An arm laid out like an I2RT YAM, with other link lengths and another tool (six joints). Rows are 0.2 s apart.
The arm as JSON. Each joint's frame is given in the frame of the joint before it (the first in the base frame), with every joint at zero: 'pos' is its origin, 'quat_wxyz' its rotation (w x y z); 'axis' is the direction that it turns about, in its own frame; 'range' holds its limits. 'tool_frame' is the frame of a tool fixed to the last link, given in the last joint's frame.
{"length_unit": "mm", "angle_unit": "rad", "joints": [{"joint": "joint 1", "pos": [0.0, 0.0, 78.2], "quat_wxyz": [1.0, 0.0, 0.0, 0.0], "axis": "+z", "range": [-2.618, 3.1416]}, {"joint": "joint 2", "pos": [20.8, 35.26, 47.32], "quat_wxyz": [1.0, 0.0, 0.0, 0.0], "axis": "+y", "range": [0.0, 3.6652]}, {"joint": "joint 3", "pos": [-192.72, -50.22, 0.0], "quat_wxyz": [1.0, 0.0, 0.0, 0.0], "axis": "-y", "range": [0.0, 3.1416]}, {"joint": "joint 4", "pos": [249.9, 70.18, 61.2], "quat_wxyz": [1.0, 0.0, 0.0, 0.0], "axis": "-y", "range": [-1.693, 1.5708]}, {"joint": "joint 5", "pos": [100.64, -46.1, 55.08], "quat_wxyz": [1.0, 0.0, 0.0, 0.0], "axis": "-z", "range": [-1.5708, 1.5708]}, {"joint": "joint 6", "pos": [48.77, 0.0, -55.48], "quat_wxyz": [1.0, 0.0, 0.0, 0.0], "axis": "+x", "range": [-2.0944, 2.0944]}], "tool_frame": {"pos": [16.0, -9.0, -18.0], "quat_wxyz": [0.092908, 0.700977, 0.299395, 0.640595]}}
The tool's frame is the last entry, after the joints.
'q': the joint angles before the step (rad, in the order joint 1, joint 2, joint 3, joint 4, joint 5, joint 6). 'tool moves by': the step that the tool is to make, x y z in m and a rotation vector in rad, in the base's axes. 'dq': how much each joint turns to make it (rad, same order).
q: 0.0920 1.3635 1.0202 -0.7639 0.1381 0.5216
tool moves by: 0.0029 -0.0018 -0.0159 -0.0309 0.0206 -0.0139
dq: 0.0000 0.0463 -0.0186 0.0415 0.0320 -0.0001
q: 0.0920 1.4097 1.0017 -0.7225 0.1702 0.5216
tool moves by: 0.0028 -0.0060 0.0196 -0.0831 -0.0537 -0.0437
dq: -0.0001 -0.0352 0.0321 -0.0214 0.0979 -0.0001
